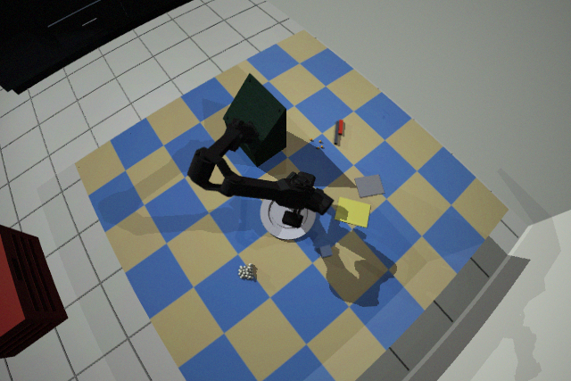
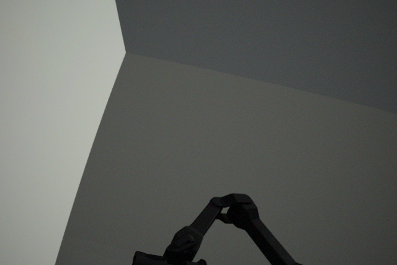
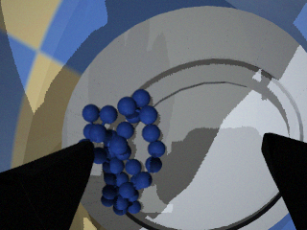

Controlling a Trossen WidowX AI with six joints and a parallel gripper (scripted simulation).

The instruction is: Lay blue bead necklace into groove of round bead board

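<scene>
The round white bead board lies 1 cm behind my gripper tip, 4 cm to the right of it and 2 cm below it. Round my gripper tip: small blue cube: 18 cm ahead, 2 cm below; grey square: 7 cm ahead, 28 cm to the left, 3 cm below; yellow pad: 12 cm ahead, 16 cm to the left, 3 cm below.
</scene>
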